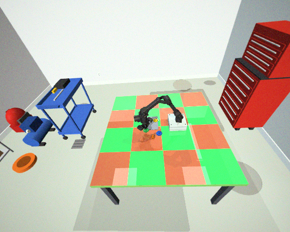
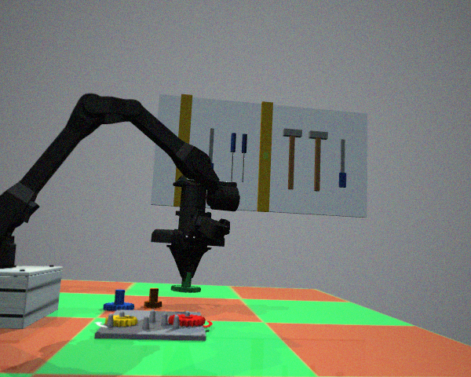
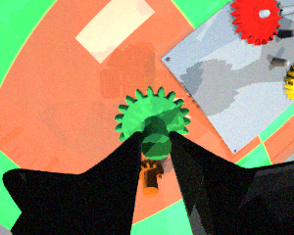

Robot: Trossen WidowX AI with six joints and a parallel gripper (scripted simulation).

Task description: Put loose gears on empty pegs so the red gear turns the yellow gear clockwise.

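Right now my gripper tip is 190 mm to the left of the yellow gear, 90 mm past it and 60 mm above it. Round my gripper tip: brown gear 80 mm behind, 60 mm to the left, 60 mm below; green gear 10 mm below; blue gear 140 mm behind, 60 mm below.
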